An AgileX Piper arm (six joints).
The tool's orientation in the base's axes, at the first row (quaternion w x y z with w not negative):
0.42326, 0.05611, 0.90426, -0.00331
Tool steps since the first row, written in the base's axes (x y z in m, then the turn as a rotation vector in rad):
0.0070, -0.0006, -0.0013, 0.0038, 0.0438, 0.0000
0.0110, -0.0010, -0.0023, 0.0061, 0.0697, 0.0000
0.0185, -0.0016, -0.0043, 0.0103, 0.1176, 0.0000
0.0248, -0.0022, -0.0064, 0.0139, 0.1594, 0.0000
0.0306, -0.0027, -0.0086, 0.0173, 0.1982, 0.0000
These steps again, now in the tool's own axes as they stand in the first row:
-0.0035, 0.0001, 0.0062, 0.0019, 0.0439, 0.0006
-0.0053, 0.0001, 0.0099, 0.0030, 0.0699, 0.0009
-0.0086, 0.0002, 0.0170, 0.0051, 0.1179, 0.0016
-0.0111, 0.0001, 0.0232, 0.0069, 0.1598, 0.0021
-0.0131, 0.0002, 0.0291, 0.0086, 0.1988, 0.0026

